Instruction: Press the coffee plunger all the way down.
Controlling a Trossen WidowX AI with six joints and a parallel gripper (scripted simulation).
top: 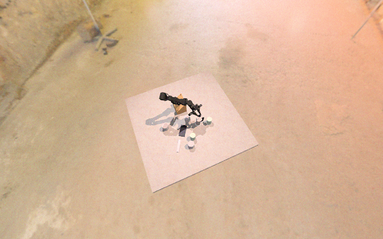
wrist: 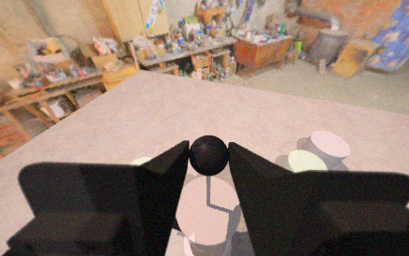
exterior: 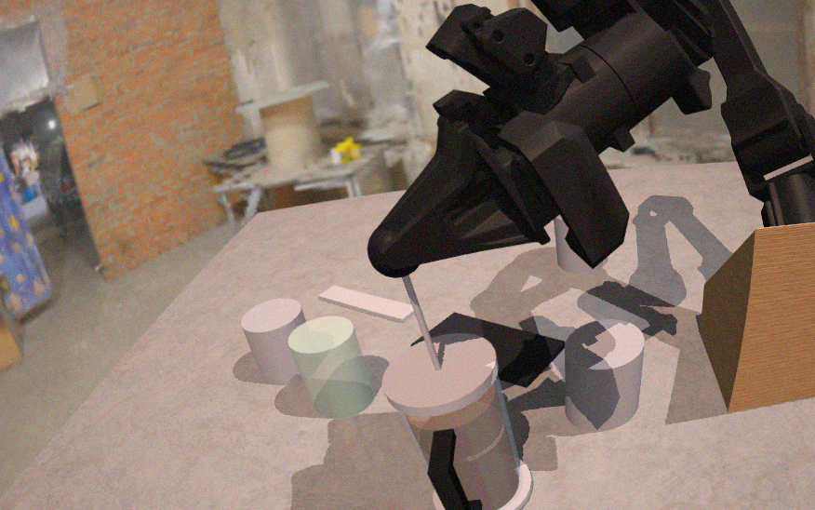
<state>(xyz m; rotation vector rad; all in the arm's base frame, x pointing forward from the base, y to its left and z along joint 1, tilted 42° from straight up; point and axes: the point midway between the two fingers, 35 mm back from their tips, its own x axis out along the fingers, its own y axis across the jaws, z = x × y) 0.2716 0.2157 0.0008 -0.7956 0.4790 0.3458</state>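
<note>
Right now my gripper tip is 110 mm above the coffee press, 20 mm past it and 10 mm to the right of it. Round my gripper tip: white flat bar 310 mm to the right, 220 mm below, 200 mm ahead.
</note>
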